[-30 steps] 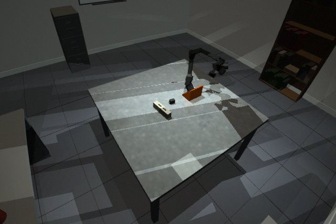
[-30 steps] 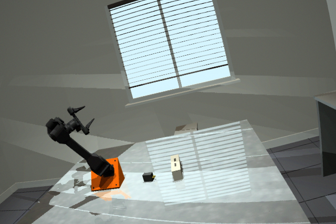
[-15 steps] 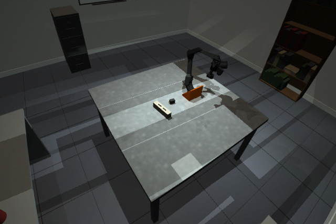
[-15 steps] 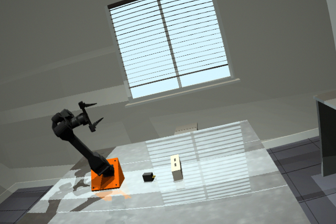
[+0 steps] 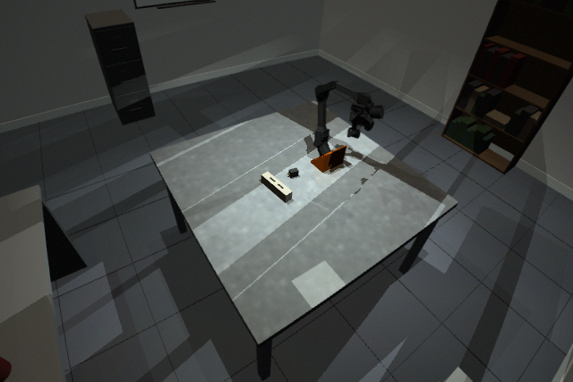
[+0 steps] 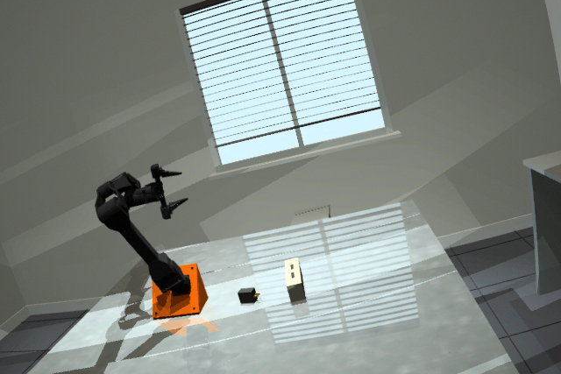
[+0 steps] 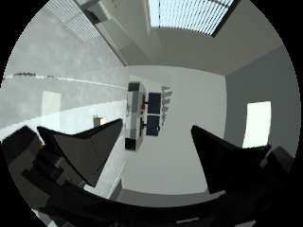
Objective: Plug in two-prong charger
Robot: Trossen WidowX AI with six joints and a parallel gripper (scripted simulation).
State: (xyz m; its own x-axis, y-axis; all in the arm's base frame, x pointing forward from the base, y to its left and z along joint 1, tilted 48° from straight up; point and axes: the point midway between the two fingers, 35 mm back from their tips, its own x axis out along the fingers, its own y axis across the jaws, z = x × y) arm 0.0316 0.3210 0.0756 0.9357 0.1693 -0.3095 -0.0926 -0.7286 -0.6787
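My gripper tip is 170 mm short of the dark two-prong charger, 200 mm to the left of it and 350 mm above it.
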